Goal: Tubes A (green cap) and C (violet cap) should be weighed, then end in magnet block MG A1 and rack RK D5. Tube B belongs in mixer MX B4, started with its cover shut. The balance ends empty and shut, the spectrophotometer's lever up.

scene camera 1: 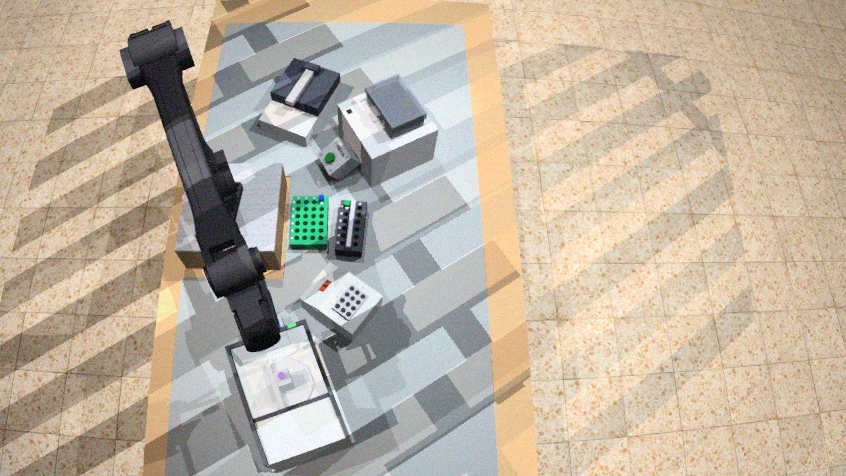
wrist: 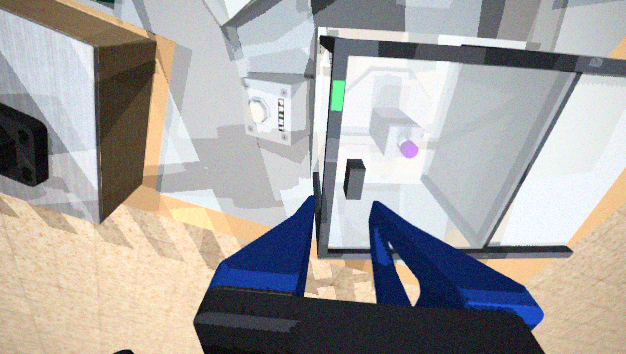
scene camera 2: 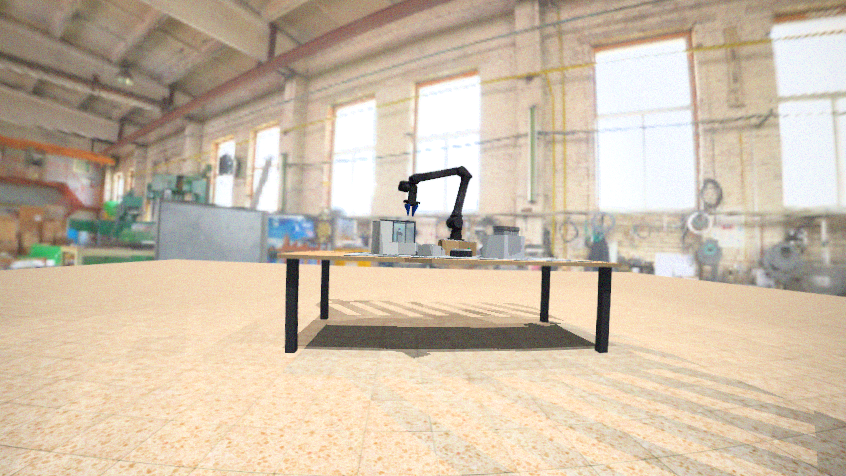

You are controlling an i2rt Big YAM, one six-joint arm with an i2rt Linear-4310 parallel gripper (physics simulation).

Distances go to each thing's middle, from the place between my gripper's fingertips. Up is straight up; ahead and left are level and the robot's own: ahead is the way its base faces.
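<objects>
The flat device (scene camera 1: 303,95) is 680 mm to the left of my hand, 60 mm behind it and 200 mm below it; going by their middles, it is the farthest from my hand of the things named here. I also see the lidded box (scene camera 1: 388,129), which is 580 mm to the left of my hand, 180 mm ahead of it and 160 mm below it. As for the glass-box balance (scene camera 1: 312,429), it is 140 mm below my hand, 100 mm to the right of it and 50 mm ahead of it. Going by their middles, the balance is the nearest to my hand of the things named here.
</objects>
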